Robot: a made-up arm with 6 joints.
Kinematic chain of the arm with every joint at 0, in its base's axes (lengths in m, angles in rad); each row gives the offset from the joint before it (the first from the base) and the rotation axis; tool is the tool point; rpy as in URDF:
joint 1: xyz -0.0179 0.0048 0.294 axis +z
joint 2: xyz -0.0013 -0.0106 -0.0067 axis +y
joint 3: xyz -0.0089 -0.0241 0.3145 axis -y
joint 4: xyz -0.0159 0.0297 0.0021 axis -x
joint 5: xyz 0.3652 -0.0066 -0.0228 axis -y
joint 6: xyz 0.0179 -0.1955 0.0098 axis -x
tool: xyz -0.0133 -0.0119 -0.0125 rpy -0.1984 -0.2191 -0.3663
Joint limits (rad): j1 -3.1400..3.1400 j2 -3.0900..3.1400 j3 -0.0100..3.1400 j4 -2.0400..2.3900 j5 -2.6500..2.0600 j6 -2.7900..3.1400
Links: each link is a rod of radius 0.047 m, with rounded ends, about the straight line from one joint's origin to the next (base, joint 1, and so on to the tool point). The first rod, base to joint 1, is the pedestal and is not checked.
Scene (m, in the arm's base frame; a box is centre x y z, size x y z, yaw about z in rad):
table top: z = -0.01
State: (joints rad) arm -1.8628 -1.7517 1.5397 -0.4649 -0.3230 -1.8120
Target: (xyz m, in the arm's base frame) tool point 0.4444 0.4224 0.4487
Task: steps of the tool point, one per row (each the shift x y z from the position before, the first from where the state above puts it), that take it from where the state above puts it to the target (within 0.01 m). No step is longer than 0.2 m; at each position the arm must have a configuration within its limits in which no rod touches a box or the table.
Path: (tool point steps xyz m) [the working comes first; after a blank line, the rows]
Joints at the target: -2.6144 -1.7701 1.0938 -0.7343 -0.3308 -1.7915
Straight joint move there: clear.

1: 0.1734 -0.0458 0.0633
2: 0.1460 -0.0963 0.0600
3: 0.1038 -0.1328 0.0550

